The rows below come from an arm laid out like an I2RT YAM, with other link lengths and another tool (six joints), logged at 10 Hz.
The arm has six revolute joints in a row. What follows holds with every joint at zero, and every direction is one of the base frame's.
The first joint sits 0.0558 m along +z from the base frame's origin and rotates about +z.
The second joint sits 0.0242 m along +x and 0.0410 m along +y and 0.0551 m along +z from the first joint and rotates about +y.
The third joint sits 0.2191 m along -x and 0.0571 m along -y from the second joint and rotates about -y.
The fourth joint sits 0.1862 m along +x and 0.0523 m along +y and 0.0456 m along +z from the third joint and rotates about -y.
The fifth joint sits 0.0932 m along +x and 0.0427 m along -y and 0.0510 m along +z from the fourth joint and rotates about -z.
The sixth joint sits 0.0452 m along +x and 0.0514 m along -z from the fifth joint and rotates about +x.
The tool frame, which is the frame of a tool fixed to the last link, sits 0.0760 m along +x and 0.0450 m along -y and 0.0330 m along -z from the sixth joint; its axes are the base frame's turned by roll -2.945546, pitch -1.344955 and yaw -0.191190 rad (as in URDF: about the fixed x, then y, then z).
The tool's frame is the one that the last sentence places.
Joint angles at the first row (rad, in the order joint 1, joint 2, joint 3, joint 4, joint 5, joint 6):
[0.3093 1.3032 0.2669 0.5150 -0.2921 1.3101]
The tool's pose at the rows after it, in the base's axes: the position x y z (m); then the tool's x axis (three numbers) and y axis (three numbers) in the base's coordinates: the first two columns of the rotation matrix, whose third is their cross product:
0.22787, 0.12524, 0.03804, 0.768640, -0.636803, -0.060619, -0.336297, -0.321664, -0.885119
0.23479, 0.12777, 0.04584, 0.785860, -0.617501, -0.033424, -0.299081, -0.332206, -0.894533
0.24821, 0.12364, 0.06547, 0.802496, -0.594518, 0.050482, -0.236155, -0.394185, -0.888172
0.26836, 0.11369, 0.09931, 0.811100, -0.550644, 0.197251, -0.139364, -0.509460, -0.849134
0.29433, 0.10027, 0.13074, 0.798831, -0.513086, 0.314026, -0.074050, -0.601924, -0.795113
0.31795, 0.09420, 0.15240, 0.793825, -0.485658, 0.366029, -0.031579, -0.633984, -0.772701
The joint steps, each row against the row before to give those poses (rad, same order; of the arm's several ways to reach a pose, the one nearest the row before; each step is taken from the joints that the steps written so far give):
[0.0006 0.0421 0.0027 0.0526 -0.0170 0.0015]
[-0.0012 -0.0002 0.0346 -0.0123 -0.0170 -0.0249]
[-0.0131 -0.0530 0.1079 -0.1521 -0.0016 -0.0912]
[-0.0157 -0.0475 0.1908 -0.2348 0.0217 -0.1612]
[-0.0348 0.0388 0.2061 -0.1675 0.0162 -0.1389]
[-0.0322 0.0743 0.1588 -0.0745 -0.0227 -0.0682]

